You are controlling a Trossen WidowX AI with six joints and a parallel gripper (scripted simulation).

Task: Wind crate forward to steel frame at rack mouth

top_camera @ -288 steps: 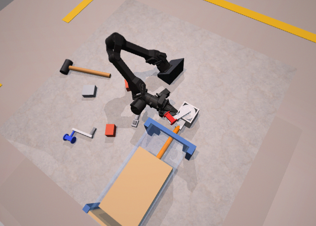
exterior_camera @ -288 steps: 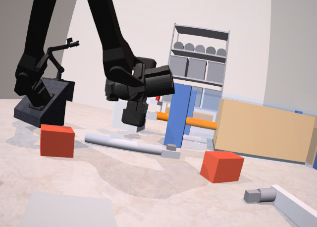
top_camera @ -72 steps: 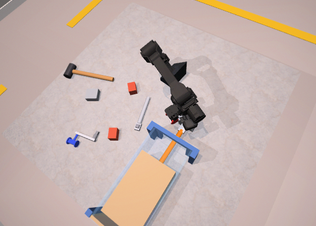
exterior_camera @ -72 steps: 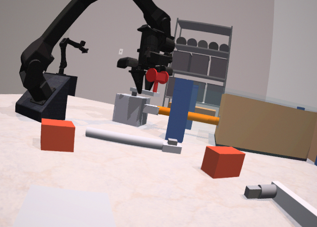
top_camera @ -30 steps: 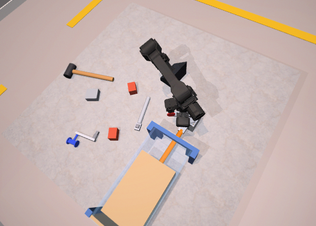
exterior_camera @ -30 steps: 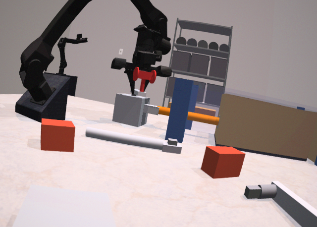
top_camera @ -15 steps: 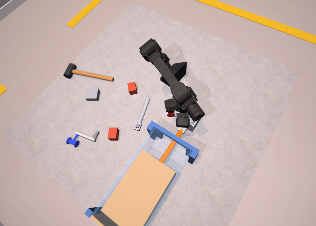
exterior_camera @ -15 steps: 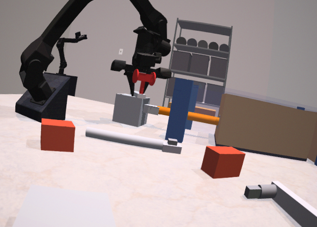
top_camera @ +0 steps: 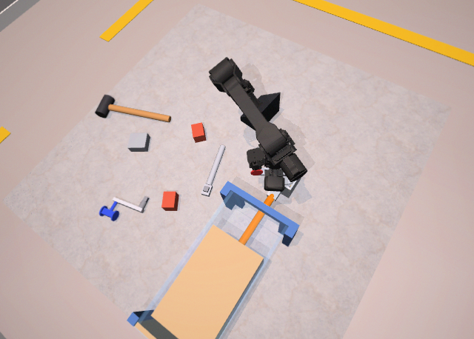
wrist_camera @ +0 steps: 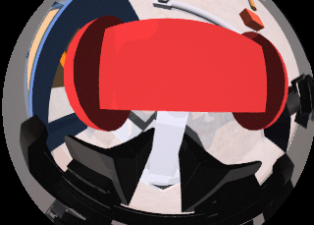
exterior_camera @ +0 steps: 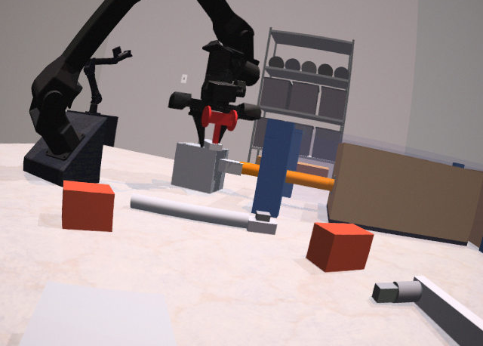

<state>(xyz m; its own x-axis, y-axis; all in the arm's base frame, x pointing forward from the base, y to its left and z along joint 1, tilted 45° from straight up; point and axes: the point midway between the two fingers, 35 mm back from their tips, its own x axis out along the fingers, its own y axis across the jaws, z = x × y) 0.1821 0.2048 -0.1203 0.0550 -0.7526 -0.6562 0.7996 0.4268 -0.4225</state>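
Now: gripper tip 10 mm short of the crank handle, 10 mm to the left of it and 20 mm below it. Also, from my gripper tip: frame: 130 mm ahead, 60 mm to the left, 20 mm above; red knob: 30 mm ahead, 40 mm to the right, 50 mm above; grey winch: 40 mm behind, 30 mm to the left, 60 mm below.
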